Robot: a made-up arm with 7 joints. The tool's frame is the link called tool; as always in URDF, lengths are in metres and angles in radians.
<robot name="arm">
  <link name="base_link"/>
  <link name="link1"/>
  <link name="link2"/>
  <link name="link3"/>
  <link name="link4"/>
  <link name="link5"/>
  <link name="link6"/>
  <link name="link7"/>
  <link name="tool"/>
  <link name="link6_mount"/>
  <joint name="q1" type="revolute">
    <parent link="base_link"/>
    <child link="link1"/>
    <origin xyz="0 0 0"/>
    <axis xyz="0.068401 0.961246 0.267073"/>
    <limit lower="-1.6" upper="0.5"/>
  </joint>
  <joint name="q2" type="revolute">
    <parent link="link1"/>
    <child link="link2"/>
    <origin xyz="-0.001 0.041 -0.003"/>
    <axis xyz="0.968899 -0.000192 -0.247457"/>
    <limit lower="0" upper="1.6"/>
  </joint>
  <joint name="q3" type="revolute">
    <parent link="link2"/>
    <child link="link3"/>
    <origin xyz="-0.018 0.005 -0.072"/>
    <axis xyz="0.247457 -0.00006 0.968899"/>
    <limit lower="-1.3" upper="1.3"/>
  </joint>
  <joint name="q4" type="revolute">
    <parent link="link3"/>
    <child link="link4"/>
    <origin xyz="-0.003 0 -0.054"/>
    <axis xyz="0.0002 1 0.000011"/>
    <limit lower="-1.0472" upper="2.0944"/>
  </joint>
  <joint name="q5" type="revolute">
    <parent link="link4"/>
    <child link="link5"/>
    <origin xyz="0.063 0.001 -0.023"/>
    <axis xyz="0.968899 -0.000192 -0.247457"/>
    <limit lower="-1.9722" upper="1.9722"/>
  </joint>
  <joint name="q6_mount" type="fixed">
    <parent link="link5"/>
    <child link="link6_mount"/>
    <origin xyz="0.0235 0 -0.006"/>
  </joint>
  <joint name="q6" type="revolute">
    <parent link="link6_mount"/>
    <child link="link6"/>
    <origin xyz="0.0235 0 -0.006"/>
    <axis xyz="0.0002 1 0.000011"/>
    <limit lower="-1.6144" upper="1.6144"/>
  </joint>
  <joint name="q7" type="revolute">
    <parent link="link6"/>
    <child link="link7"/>
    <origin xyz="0.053 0 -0.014"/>
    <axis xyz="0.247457 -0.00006 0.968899"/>
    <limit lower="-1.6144" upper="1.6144"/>
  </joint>
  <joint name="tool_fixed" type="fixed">
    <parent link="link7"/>
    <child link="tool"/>
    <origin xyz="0 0 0" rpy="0 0.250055 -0.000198"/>
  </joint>
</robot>
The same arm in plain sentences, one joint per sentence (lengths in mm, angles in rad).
The arm has seven revolute joints in a row. What follows holds with every joint at zero, and every direction is one of the base frame's.
Joint 1 lies at the same point as the base frame's origin and turns about the direction (0.068403, 0.961235, 0.26711), from -1.6 to 0.5 rad.
Joint 2 lies 1 mm along -x and 41 mm along +y and 3 mm along -z from joint 1 and turns about the direction (0.968889, -0.0002, -0.247497), from 0 to 1.6 rad.
Joint 3 lies 18 mm along -x and 5 mm along +y and 72 mm along -z from joint 2 and turns about the direction (0.247497, -0.0001, 0.968889), from -1.3 to 1.3 rad.
Joint 4 lies 3 mm along -x and 54 mm along -z from joint 3 and turns about the direction (0.0002, 1, 0), from -1.0472 to 2.0944 rad.
Joint 5 lies 63 mm along +x and 1 mm along +y and 23 mm along -z from joint 4 and turns about the direction (0.968889, -0.0002, -0.247497), from -1.9722 to 1.9722 rad.
Joint 6 lies 47 mm along +x and 12 mm along -z from joint 5 and turns about the direction (0.0002, 1, 0), from -1.6144 to 1.6144 rad.
Joint 7 lies 53 mm along +x and 14 mm along -z from joint 6 and turns about the direction (0.247497, -0.0001, 0.968889), from -1.6144 to 1.6144 rad.
The tool frame, which is the frame that the pose is given for, lies at the same point as joint 7; its axes are the base frame's turned by roll 0, pitch 0.2501 and yaw -0.0002 rad (as in URDF: about the fixed x, then y, then z).

